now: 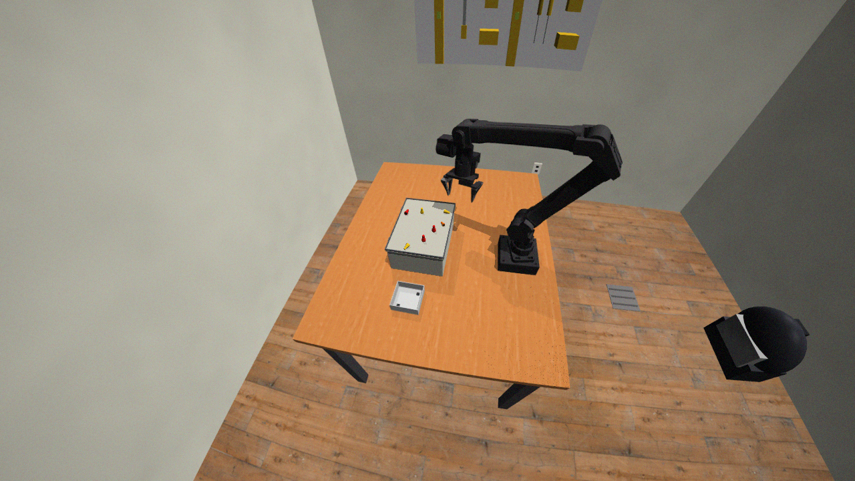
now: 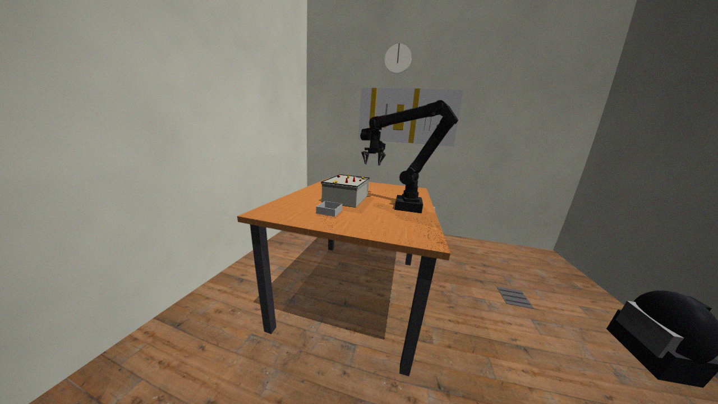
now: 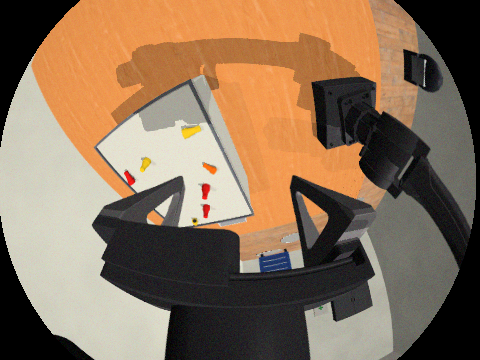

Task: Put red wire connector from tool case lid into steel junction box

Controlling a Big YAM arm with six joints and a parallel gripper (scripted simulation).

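Now: hand 15 cm short of the grey tool case, 14 cm above it and 4 cm to the right of it.
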